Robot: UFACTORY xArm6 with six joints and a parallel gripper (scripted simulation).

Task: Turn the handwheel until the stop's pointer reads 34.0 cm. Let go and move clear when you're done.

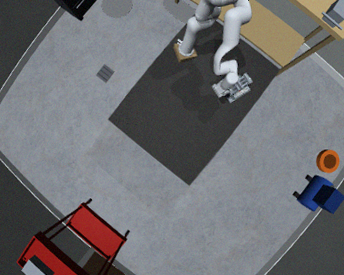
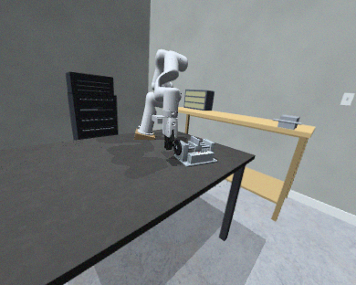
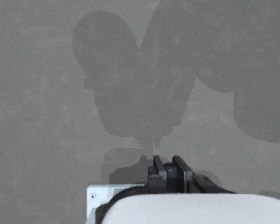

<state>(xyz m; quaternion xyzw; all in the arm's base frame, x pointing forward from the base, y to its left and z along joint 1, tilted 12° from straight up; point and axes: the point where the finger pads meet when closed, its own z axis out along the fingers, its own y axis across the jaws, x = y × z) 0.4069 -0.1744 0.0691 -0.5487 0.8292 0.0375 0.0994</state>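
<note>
The sliding stop lies 12 cm to the left of my hand, 9 cm ahead of it and 1 cm above it. The rest, counted from my hand: upright knob 1 cm to the left; handwheel 2 cm to the left, 2 cm ahead.
</note>
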